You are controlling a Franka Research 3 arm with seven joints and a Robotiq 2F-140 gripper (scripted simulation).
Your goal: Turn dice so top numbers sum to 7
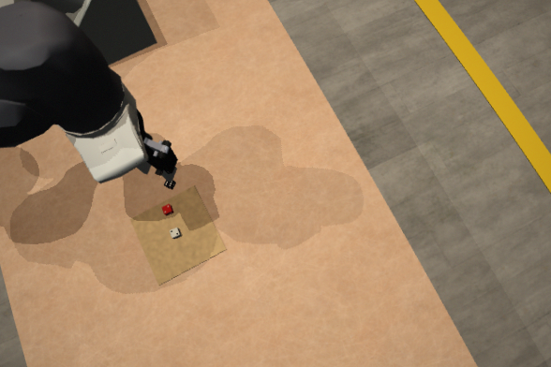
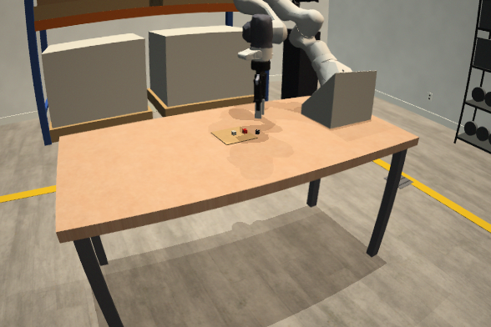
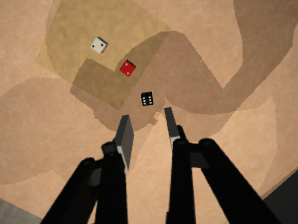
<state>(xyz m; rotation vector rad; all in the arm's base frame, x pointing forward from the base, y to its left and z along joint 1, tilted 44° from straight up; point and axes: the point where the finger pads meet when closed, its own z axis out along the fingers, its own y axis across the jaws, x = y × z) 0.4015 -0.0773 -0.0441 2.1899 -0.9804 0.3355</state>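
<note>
Now: the black die 100 mm below my hand. Round my hand: red die 100 mm below, 50 mm ahead, 30 mm to the right; tan mat 110 mm below, 100 mm ahead, 30 mm to the right; white die 100 mm below, 100 mm ahead, 30 mm to the right.
</note>
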